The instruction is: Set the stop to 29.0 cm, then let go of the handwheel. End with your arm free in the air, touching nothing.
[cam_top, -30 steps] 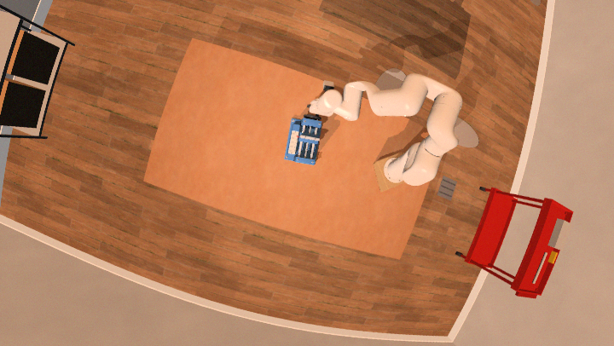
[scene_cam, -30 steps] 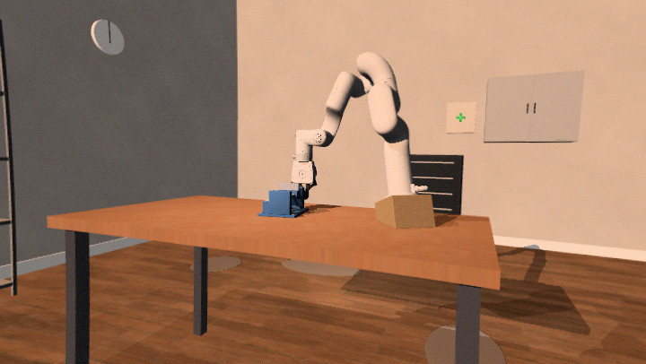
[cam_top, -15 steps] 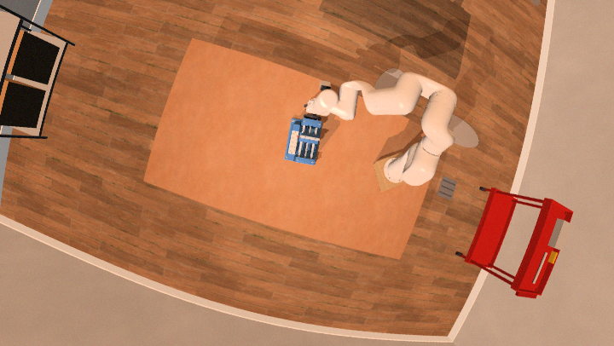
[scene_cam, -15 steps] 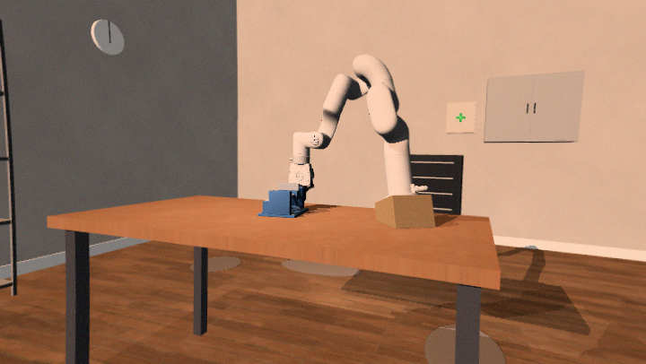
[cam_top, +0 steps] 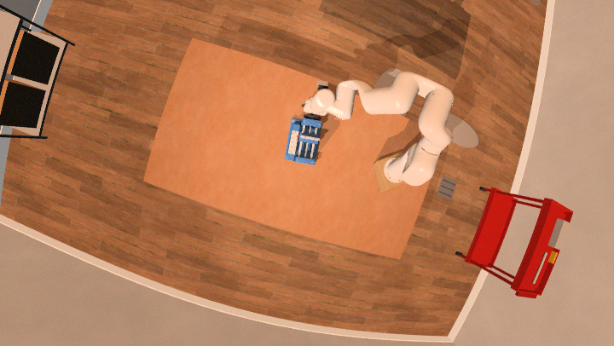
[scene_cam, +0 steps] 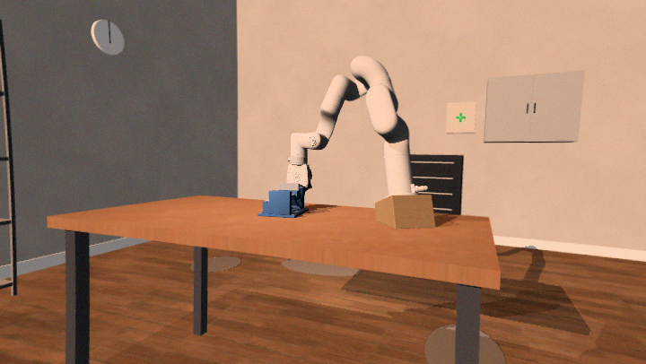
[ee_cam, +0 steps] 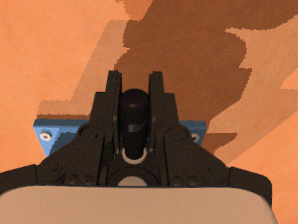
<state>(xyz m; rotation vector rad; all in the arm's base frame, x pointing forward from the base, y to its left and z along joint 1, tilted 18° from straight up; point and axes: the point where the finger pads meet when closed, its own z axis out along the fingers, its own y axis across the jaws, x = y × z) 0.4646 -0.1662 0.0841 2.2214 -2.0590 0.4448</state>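
My gripper is now 14 cm to the right of the stop block and 4 cm below it. From my hand the other things lie so: black crank handle: 1 cm to the left; then black handwheel: 2 cm to the left, 1 cm above.
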